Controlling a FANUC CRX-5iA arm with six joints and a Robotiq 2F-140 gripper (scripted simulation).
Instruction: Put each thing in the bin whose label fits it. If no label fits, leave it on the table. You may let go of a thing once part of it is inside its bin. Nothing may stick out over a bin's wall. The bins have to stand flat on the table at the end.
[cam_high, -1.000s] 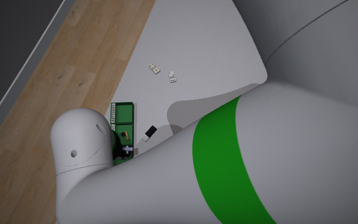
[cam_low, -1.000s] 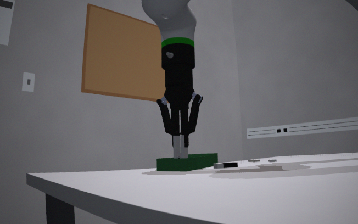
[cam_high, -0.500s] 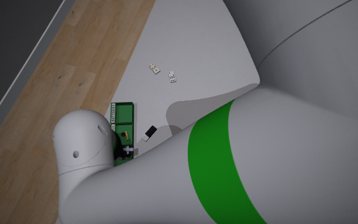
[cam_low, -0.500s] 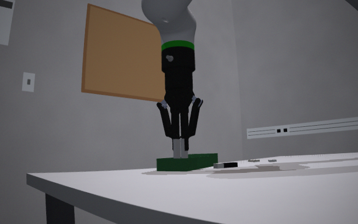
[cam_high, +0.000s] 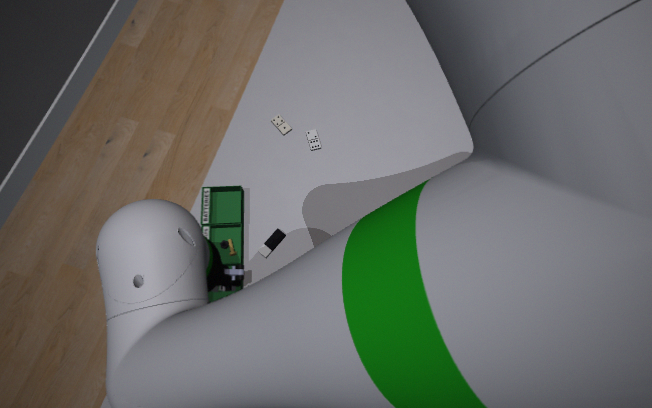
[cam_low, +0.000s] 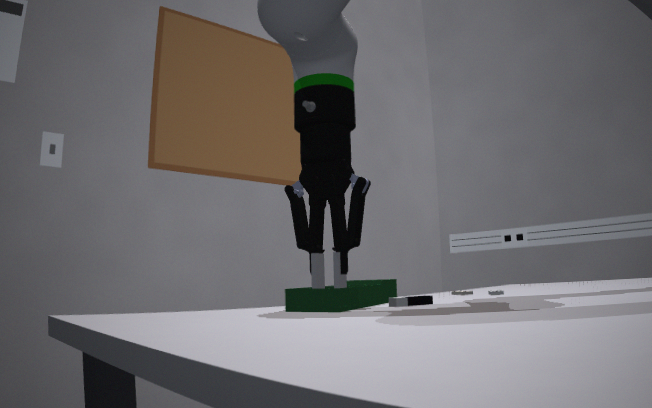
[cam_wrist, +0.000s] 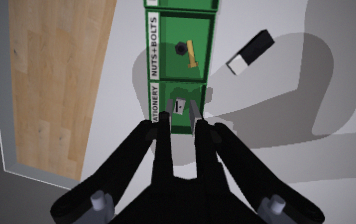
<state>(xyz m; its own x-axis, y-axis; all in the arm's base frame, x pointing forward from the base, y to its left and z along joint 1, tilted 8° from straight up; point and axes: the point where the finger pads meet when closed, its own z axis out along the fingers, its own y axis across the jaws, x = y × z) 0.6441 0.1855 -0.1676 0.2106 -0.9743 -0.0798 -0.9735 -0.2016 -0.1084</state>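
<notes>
My gripper is now 30 mm above the grey sharpener. Round my hand: brass bolt 70 mm to the right, 40 mm below; then black nut 20 mm ahead, 80 mm to the right, 40 mm below; then black-and-white eraser 70 mm behind, 100 mm to the right, 40 mm below.
</notes>
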